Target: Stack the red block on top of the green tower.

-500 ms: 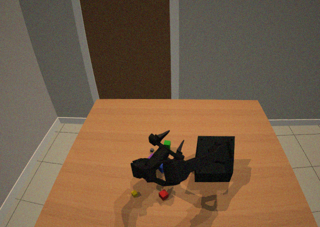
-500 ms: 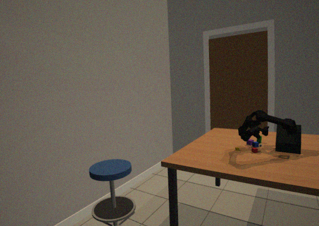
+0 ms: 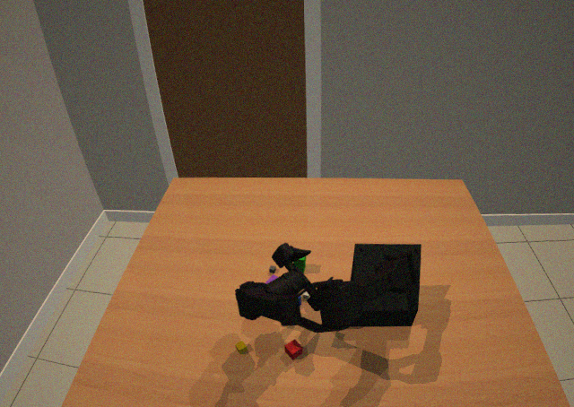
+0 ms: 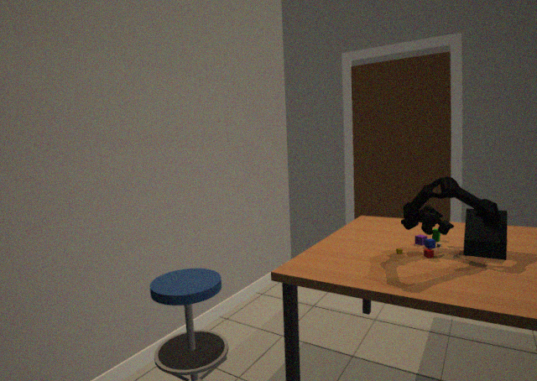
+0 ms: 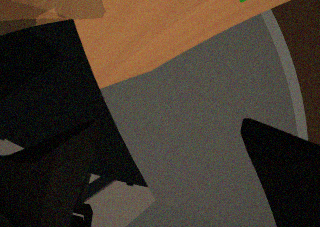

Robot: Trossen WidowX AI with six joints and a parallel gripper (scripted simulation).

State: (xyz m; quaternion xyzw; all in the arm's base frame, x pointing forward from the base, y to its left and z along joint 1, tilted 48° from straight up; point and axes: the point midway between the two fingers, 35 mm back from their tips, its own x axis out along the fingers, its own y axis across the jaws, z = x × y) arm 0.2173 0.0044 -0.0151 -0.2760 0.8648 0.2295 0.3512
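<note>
My gripper tip is now 60 mm short of the red block, 200 mm to the right of it and 120 mm above it. The rest, counted from my gripper tip: small yellow block 200 mm ahead, 200 mm to the left, 120 mm below; purple block 130 mm ahead, 10 mm to the right, 110 mm below.
</note>
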